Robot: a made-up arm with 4 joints. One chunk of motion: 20 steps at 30 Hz.
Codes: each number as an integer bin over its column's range. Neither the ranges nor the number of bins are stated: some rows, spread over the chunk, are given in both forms.
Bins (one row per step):
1: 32 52 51 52
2: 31 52 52 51
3: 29 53 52 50
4: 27 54 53 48
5: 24 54 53 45
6: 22 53 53 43
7: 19 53 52 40
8: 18 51 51 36
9: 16 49 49 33
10: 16 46 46 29
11: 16 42 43 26
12: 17 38 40 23
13: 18 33 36 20
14: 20 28 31 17
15: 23 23 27 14
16: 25 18 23 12
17: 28 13 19 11
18: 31 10 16 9
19: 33 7 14 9
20: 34 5 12 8
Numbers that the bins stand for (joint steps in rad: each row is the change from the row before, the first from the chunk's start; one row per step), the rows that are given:
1: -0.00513 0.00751 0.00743 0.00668
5: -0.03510 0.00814 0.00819 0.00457
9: -0.06506 0.00656 0.00667 0.00095
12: -0.06132 0.00306 0.00324 -0.00206
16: -0.03135 -0.00329 -0.00324 -0.00538
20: 0.00237 -0.00741 -0.00743 -0.00659
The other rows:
2: -0.00887 0.00751 0.00781 0.00638
3: -0.01637 0.00783 0.00781 0.00608
4: -0.02386 0.00814 0.00819 0.00548
6: -0.04259 0.00783 0.00819 0.00397
7: -0.05383 0.00783 0.00781 0.00306
8: -0.05757 0.00719 0.00743 0.00186
10: -0.06506 0.00560 0.00552 -0.00025
11: -0.06506 0.00433 0.00438 -0.00116
13: -0.05757 0.00148 0.00171 -0.00297
14: -0.05008 -0.00011 -0.00019 -0.00387
15: -0.03884 -0.00170 -0.00171 -0.00478
17: -0.02011 -0.00487 -0.00476 -0.00568
18: -0.00887 -0.00583 -0.00590 -0.00629
19: -0.00138 -0.00678 -0.00667 -0.00629

